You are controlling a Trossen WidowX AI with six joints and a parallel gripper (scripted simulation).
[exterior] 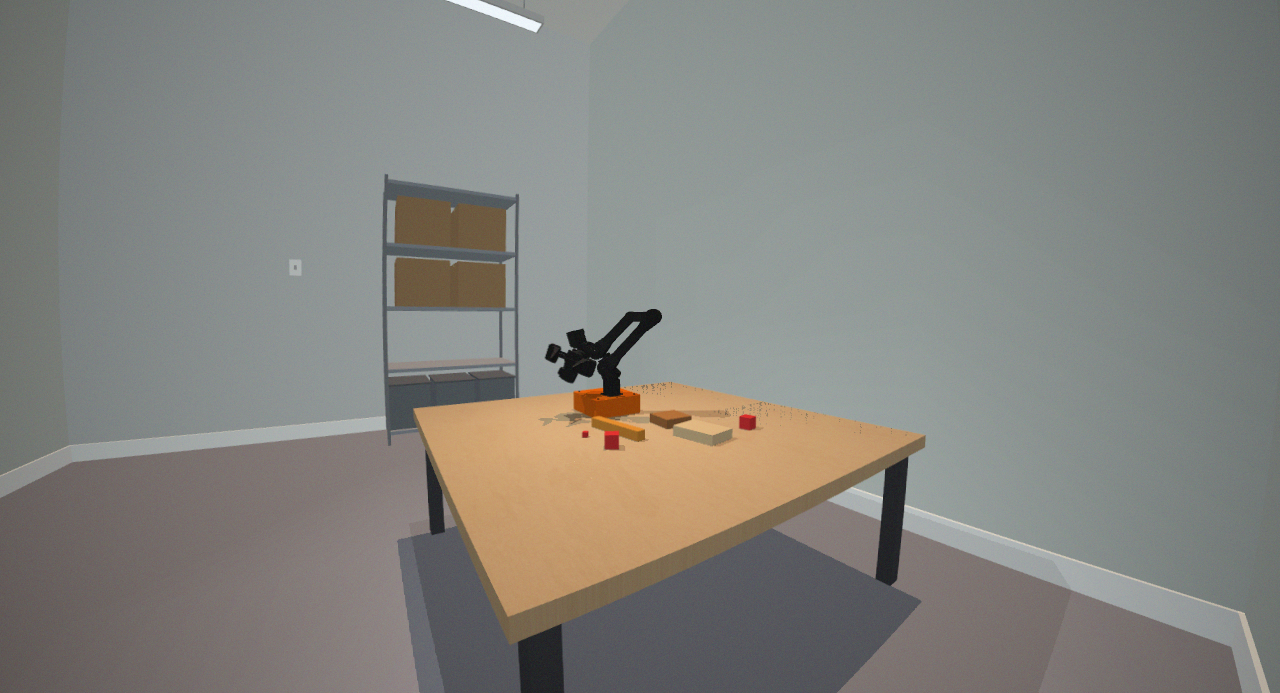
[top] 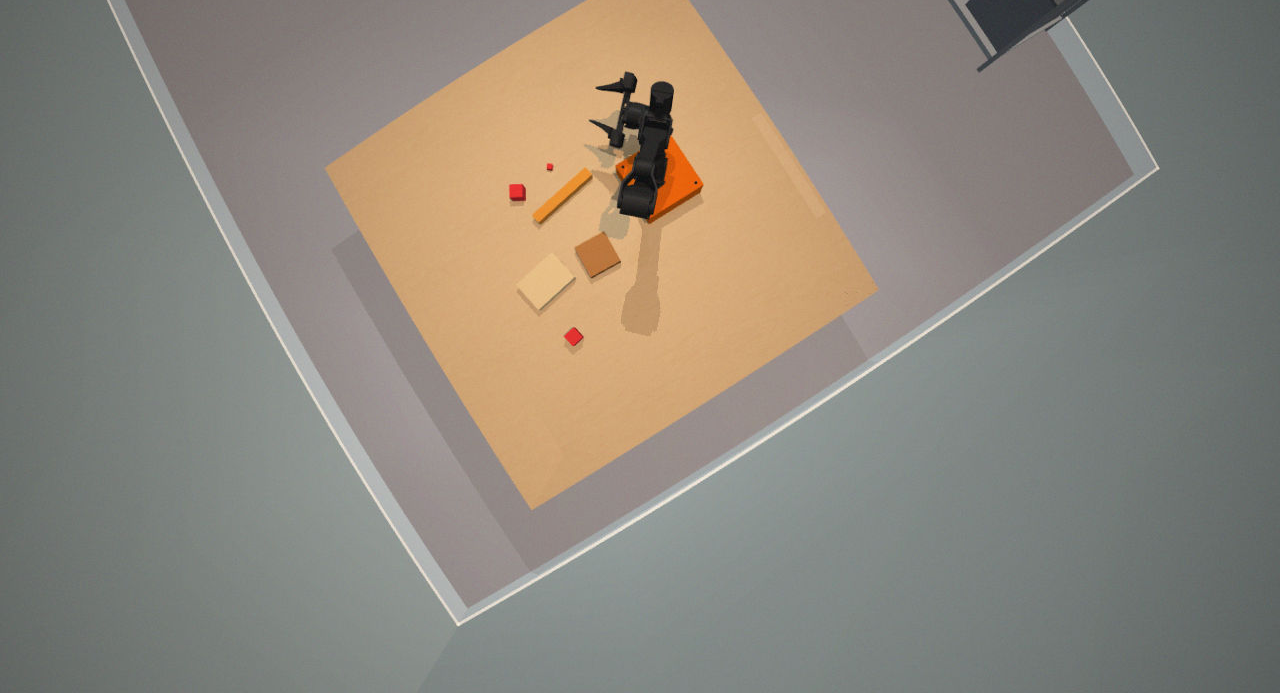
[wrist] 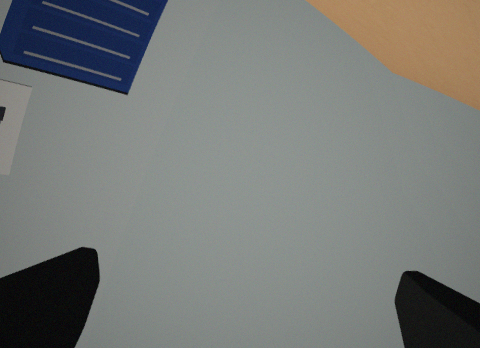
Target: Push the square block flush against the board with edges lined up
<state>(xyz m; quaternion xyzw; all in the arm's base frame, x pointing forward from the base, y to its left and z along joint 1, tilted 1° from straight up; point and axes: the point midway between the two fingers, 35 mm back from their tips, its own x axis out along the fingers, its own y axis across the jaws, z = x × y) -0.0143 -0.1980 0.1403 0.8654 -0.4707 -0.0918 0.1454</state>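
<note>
Now: gripper tip 21 cm short of the long orange board, 7 cm to the right of it and 19 cm above it. The rest, counted from my gripper tip: brown square block (25 cm ahead, 28 cm to the left, 19 cm below); then tiny red cube (18 cm ahead, 3 cm to the right, 20 cm below); then pale slab (42 cm ahead, 23 cm to the left, 19 cm below).
</note>
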